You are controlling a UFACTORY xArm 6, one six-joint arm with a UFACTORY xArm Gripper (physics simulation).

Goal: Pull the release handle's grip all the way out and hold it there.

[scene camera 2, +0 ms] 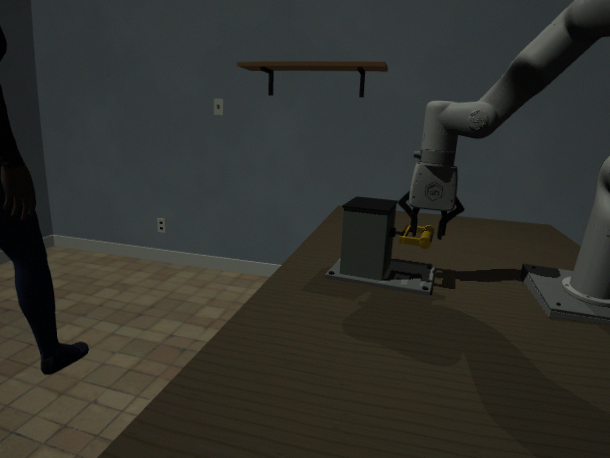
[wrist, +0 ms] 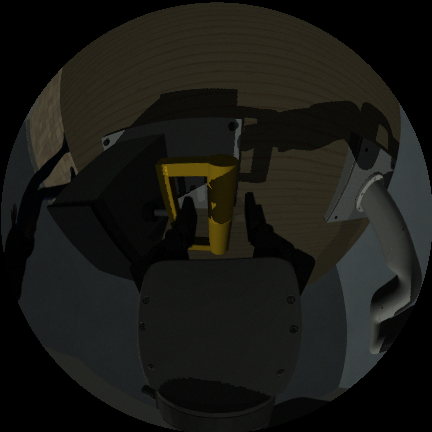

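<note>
The release handle is a yellow frame with a thick round grip bar (scene camera 2: 426, 239) (wrist: 219, 237). It sticks out on a short rod (wrist: 160, 213) from the side of a grey box with a black top (scene camera 2: 366, 245) (wrist: 125, 175), which stands on a grey base plate (scene camera 2: 407, 286) (wrist: 190, 132). A gap shows between the yellow frame and the box. My gripper (scene camera 2: 427, 235) (wrist: 219, 204) is open and points down at the handle. One finger is at the frame's opening on the box side of the bar, the other beyond the bar's outer side. Gaps show between the bar and both fingers in the wrist view.
The wooden table (scene camera 2: 300, 375) (wrist: 225, 60) carries the handle unit and my arm's base plate (scene camera 2: 542, 295) (wrist: 342, 195) to its right. A person (scene camera 2: 30, 280) (wrist: 25, 230) stands on the tiled floor beyond the table's left edge. A wall shelf (scene camera 2: 310, 66) hangs behind.
</note>
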